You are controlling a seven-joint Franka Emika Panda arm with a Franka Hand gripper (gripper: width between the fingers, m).
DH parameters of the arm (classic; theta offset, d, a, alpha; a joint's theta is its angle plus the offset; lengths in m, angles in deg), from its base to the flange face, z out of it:
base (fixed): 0 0 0 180
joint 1: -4.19 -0.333 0 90
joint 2: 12.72 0 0 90
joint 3: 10.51 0.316 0.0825 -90
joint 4: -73.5 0 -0.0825 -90
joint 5: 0.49 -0.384 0 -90
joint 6: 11.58 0 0.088 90
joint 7: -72.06 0.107 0 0
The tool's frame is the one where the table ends.
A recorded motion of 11 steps. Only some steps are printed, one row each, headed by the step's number.
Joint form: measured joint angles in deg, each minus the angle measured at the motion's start. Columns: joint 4, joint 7, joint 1, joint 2, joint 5, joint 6, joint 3.
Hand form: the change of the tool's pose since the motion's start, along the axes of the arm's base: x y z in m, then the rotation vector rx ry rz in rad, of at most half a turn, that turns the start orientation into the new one. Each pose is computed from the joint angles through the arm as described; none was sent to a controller.
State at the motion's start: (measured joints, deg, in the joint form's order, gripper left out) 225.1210 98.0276 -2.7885 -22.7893 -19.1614 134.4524 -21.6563
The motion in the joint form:
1: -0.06 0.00 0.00 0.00 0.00 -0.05 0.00
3: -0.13 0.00 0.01 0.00 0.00 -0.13 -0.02
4: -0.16 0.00 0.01 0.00 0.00 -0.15 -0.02
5: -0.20 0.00 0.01 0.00 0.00 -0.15 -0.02
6: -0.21 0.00 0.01 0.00 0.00 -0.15 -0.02
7: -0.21 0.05 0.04 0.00 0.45 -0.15 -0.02
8: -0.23 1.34 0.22 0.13 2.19 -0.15 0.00
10: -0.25 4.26 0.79 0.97 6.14 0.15 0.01
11: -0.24 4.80 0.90 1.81 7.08 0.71 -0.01
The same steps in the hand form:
1: 0.0003 0.0000 0.0003 0.0002 -0.0002 0.0002
3: 0.0006 -0.0002 0.0007 0.0006 -0.0002 -0.0001
4: 0.0007 -0.0002 0.0009 0.0007 -0.0004 0.0000
5: 0.0010 -0.0002 0.0011 0.0006 -0.0011 0.0000
6: 0.0010 -0.0002 0.0012 0.0006 -0.0012 0.0000
7: 0.0010 -0.0003 0.0012 -0.0042 -0.0009 0.0047
8: 0.0011 -0.0012 0.0005 -0.0209 0.0059 0.0038
10: 0.0012 -0.0048 -0.0048 -0.0615 0.0253 -0.0026
11: 0.0016 -0.0060 -0.0101 -0.0745 0.0325 -0.0025

